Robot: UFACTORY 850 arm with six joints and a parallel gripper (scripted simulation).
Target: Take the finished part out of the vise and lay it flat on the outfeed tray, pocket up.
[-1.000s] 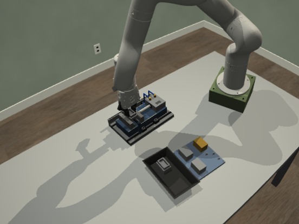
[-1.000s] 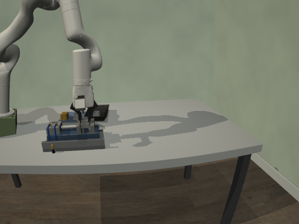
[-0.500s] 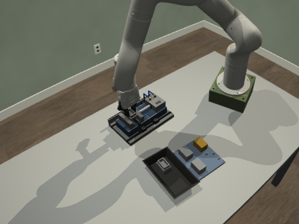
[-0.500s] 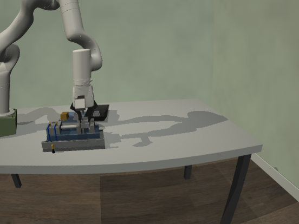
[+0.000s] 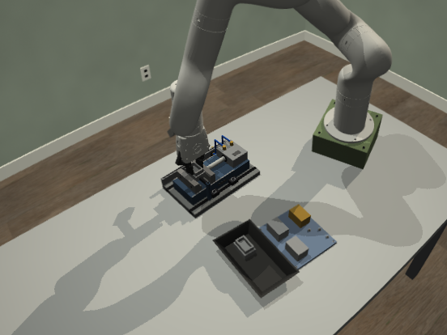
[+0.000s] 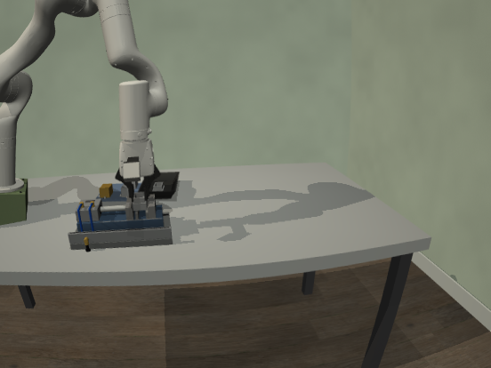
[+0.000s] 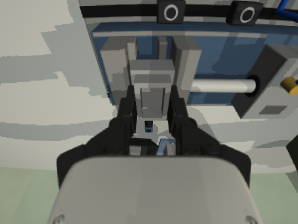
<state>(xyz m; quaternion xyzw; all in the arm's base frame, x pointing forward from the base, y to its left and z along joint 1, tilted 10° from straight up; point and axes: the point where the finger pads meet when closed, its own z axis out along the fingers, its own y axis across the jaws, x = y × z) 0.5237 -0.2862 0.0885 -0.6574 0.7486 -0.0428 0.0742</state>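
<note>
Now: the vise 80 mm below my hand, 60 mm behind it and 10 mm to the left of it. Also, from my hand: brass block: 350 mm to the left, 110 mm behind, 100 mm below; then blue plate: 380 mm to the left, 120 mm below, 60 mm behind.
</note>
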